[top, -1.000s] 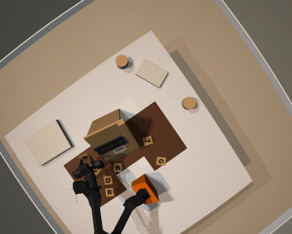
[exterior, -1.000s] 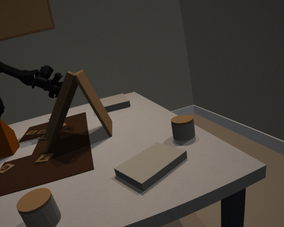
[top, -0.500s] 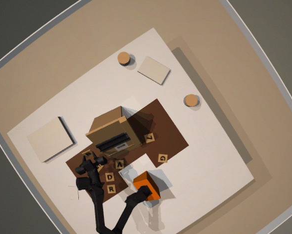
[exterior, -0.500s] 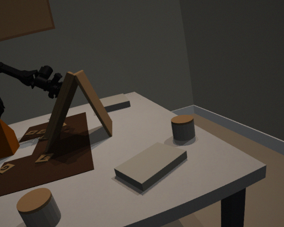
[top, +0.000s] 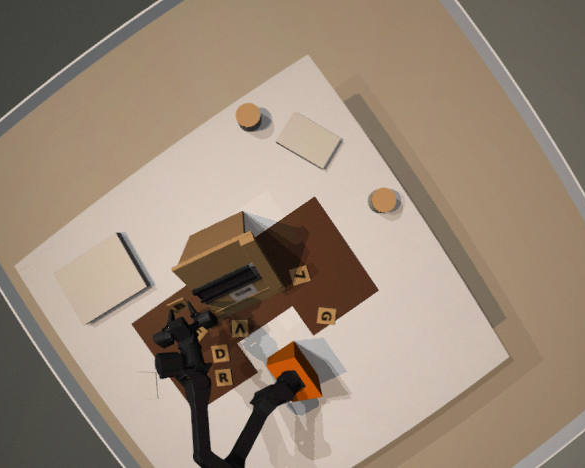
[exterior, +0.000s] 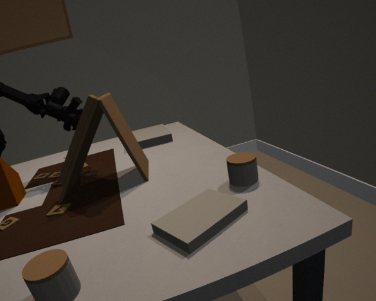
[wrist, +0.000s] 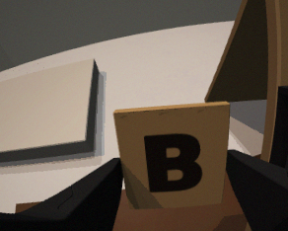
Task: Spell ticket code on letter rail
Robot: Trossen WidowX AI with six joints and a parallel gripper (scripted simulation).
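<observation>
Right now the white ticket is 170 mm to the right of my gripper tip, 80 mm below it and 70 mm behind it. From my gripper tip the other things lie so: brown mat (180 mm behind, 170 mm below, 160 mm to the right); pale card (320 mm to the left, 180 mm behind, 160 mm below); flat slab (610 mm to the right, 240 mm ahead, 150 mm below).
</observation>
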